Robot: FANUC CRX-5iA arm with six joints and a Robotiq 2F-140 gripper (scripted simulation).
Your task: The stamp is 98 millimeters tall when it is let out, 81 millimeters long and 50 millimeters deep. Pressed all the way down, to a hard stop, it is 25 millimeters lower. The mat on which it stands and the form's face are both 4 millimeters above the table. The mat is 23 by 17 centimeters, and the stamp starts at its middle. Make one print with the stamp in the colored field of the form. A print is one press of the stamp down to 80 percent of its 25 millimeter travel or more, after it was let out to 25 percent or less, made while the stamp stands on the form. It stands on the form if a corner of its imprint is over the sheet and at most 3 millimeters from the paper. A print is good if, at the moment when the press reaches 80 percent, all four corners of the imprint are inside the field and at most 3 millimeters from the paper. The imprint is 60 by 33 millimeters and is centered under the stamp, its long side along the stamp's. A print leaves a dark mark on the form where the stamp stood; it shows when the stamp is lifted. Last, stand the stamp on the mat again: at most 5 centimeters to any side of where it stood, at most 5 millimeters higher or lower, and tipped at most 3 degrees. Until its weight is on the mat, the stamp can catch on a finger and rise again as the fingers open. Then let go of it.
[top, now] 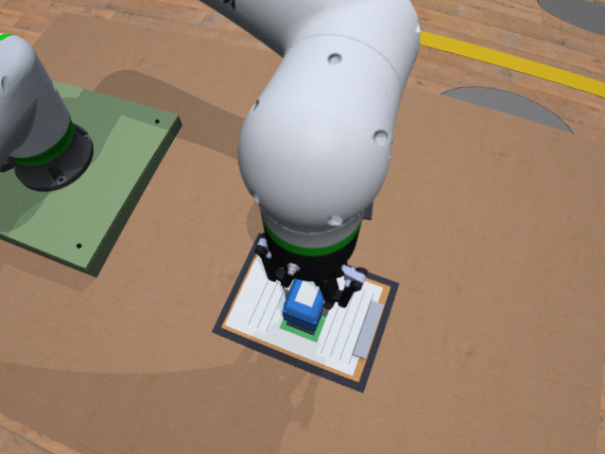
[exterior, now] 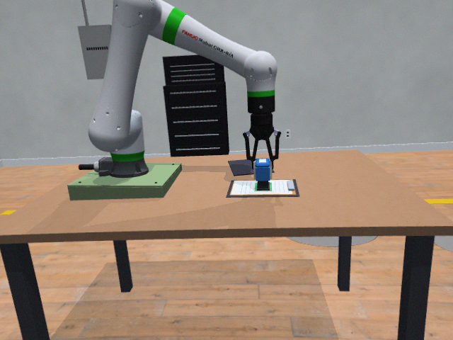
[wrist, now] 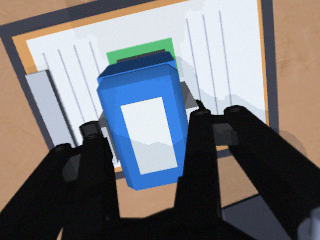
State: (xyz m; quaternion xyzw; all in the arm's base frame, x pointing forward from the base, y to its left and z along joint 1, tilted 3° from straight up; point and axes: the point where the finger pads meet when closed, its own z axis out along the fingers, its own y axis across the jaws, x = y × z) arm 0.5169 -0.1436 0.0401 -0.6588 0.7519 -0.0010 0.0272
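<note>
Right now my hand is 2 cm above the stamp. Round my hand: form (1 cm ahead, 6 cm below); dark mat (3 cm behind, 28 cm to the left, 7 cm below).
</note>
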